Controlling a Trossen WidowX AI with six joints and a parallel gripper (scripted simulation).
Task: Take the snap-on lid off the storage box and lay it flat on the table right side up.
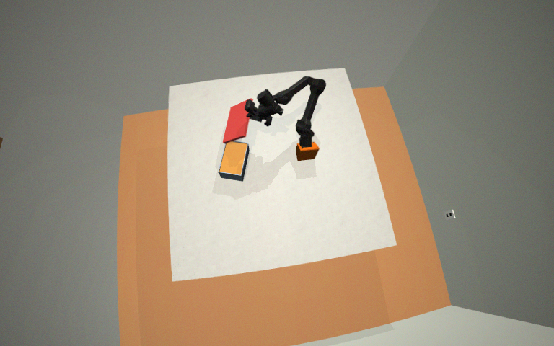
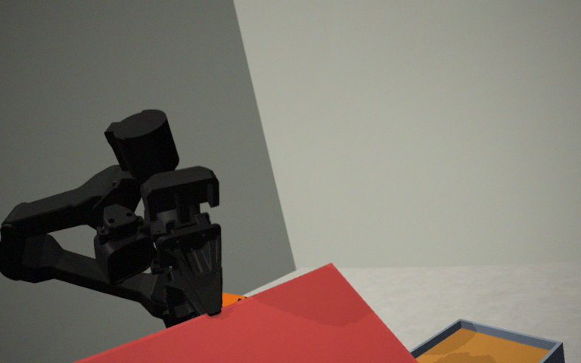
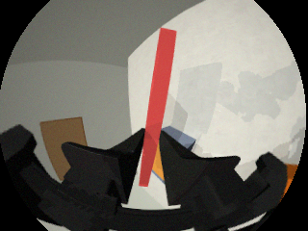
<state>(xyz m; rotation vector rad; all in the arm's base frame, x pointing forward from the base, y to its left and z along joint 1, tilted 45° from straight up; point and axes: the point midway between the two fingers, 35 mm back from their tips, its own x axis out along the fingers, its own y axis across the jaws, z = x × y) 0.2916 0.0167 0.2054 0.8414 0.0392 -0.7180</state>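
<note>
My gripper tip is 6 cm short of the red lid, 5 cm above it and 1 cm to the left of it. The rest, counted from my gripper tip: storage box: 18 cm to the left, 18 cm below, 10 cm ahead.
</note>
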